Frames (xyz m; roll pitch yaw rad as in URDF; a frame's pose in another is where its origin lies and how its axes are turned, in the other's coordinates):
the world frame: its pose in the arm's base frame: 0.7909 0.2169 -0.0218 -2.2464 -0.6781 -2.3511
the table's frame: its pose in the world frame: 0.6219 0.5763 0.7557 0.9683 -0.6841 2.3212
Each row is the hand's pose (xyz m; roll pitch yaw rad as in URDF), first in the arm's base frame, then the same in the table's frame.
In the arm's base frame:
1: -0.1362 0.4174 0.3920 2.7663 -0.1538 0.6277
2: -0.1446 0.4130 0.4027 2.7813 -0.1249 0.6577
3: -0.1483 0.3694 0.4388 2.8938 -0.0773 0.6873
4: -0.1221 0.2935 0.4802 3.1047 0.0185 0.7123
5: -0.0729 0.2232 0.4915 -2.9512 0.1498 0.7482
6: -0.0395 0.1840 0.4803 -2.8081 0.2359 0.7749
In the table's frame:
1: -0.9356 -0.8243 -0.6008 1.9231 1.1402 2.1819
2: -0.9455 -0.8274 -0.5909 1.9380 1.1816 2.1773
3: -0.9733 -0.8015 -0.5488 2.0085 1.2349 2.1292
4: -1.0000 -0.7323 -0.4973 2.0034 1.3086 1.9026
5: -0.9976 -0.6510 -0.4677 1.7035 1.3728 1.3652
6: -0.9790 -0.6029 -0.4570 1.3878 1.3736 0.9029

